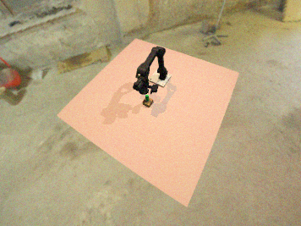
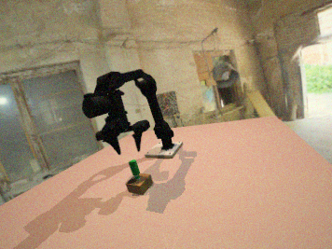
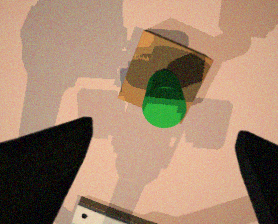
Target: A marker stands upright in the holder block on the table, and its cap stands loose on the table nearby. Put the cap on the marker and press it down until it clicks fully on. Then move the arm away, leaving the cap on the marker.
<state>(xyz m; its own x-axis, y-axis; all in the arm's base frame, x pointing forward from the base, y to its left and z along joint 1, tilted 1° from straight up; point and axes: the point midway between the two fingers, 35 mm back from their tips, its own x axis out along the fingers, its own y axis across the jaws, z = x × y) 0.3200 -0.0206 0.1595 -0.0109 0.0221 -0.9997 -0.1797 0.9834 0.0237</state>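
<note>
My gripper tip is now 6 cm above the green marker cap.
</note>
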